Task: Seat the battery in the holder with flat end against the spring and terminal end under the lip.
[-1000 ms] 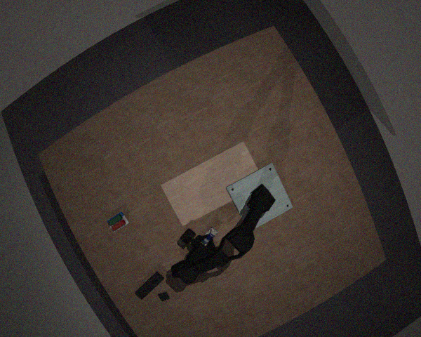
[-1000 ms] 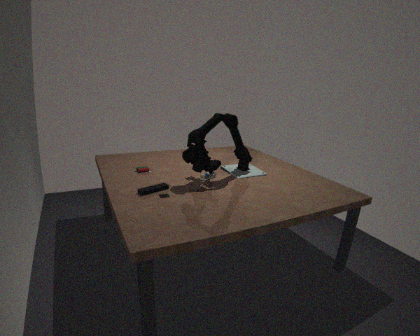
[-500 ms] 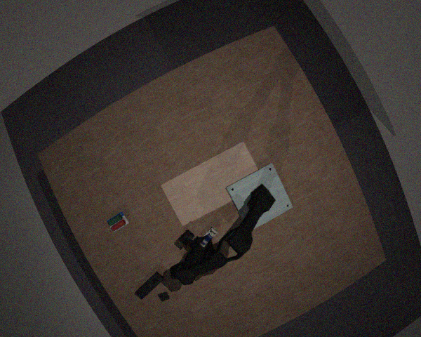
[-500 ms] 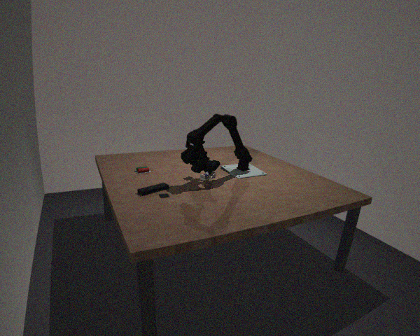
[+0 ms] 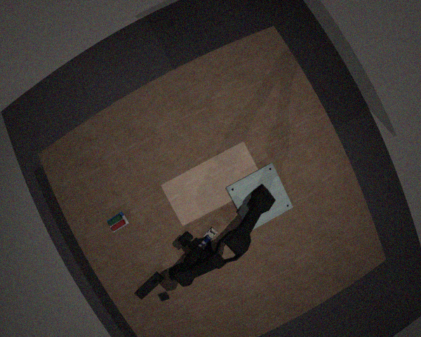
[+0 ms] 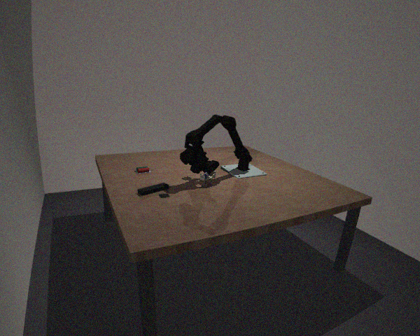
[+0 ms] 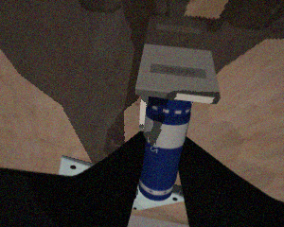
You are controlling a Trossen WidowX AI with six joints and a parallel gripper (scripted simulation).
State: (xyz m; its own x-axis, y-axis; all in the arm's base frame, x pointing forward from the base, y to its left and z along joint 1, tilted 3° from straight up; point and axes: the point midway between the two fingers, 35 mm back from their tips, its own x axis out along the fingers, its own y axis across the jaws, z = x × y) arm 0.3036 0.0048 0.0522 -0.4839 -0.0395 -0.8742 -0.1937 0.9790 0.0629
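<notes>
The battery is 10 mm above my gripper tip. From my gripper tip the other things lie so: black remote (360 mm ahead, 20 mm to the left, 10 mm below); then black battery door (340 mm ahead, 100 mm to the left, 30 mm below).
</notes>
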